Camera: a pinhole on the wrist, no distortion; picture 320 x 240 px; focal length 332.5 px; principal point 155.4 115.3 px. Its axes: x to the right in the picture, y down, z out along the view. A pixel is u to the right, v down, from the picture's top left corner.
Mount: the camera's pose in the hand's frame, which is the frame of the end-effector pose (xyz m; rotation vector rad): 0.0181 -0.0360 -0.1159 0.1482 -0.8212 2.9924
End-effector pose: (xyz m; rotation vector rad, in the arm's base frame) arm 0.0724 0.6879 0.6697 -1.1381 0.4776 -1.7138
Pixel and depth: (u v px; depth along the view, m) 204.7 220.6 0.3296
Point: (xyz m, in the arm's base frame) 0.0242 0.8465 0.9396
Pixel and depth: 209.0 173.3 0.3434
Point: 0.0704 0.8416 0.9321
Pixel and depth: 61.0 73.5 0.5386
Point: 0.2377 0.6736 1.1359
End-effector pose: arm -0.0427 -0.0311 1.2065 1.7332 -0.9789 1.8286
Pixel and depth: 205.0 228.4 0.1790
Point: 0.0941 0.0794 1.2438
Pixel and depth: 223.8 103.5 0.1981
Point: 0.0947 0.0102 1.2243
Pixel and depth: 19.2 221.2 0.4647
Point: 0.3480 0.0572 1.5110
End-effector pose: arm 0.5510 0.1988 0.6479 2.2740 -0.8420 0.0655
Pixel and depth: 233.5 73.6 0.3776
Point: 0.5888 0.1688 0.3449
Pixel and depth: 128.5 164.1 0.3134
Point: 0.7190 0.2103 0.4296
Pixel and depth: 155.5 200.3 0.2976
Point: 0.7118 0.2521 0.4311
